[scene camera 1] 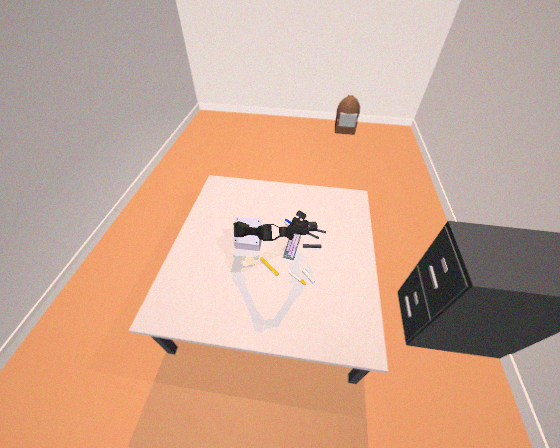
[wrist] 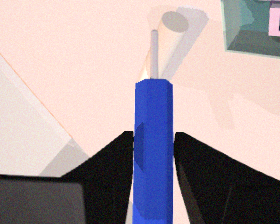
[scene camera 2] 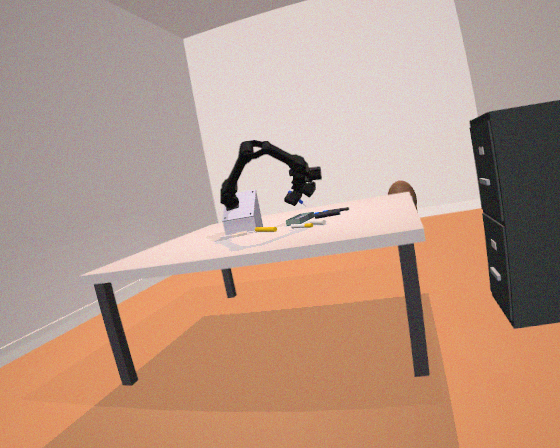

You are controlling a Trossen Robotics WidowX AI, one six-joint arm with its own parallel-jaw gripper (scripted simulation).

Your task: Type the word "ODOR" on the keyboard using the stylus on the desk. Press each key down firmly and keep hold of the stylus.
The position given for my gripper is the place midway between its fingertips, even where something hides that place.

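Observation:
Visible to me: a pale cylinder (wrist: 172, 28), together with my gripper (wrist: 153, 141).

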